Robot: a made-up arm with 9 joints.
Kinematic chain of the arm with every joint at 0, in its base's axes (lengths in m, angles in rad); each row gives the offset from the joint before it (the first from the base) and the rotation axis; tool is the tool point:
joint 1: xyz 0 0 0.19 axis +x
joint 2: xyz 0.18 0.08 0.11 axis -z
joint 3: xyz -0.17 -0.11 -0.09 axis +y
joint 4: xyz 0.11 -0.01 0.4 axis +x
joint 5: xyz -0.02 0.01 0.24 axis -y
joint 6: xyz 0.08 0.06 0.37 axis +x
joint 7: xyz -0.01 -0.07 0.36 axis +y
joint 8: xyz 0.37 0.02 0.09 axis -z
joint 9: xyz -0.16 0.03 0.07 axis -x
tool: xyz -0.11 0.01 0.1
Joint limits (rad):
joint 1: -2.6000..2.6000
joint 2: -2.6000..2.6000
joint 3: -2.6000..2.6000
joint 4: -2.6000..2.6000
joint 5: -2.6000..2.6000
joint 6: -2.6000..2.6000
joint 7: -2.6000..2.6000
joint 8: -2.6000..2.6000
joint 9: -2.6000..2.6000
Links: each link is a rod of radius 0.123 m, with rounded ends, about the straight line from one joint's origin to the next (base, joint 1, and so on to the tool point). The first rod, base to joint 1, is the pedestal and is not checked.
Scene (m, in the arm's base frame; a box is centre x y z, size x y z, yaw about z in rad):
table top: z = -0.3
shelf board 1: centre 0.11 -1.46 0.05 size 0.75 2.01 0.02 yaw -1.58
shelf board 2: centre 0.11 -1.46 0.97 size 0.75 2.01 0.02 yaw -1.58
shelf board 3: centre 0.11 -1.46 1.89 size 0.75 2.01 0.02 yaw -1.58
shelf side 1: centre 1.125 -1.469 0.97 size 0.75 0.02 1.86 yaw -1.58
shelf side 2: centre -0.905 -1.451 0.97 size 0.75 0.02 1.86 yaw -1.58
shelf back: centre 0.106 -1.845 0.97 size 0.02 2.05 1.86 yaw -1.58
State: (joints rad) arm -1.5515 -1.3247 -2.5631 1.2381 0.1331 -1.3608 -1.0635 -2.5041 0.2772
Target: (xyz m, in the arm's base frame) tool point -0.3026 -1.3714 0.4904
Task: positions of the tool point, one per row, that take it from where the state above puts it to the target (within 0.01 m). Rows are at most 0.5 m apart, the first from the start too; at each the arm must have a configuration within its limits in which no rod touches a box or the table.
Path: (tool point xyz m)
1: 0.3742 -1.2379 1.5708
2: 0.0439 -0.9656 1.7097
3: -0.2356 -0.5760 1.7406
4: -0.3111 -0.7317 1.4780
5: -0.3496 -0.8199 1.1659
6: -0.3460 -0.8340 0.8274
7: -0.2971 -0.7728 0.4904
8: -0.3481 -1.0866 0.4786
9: -0.3025 -1.3715 0.4904

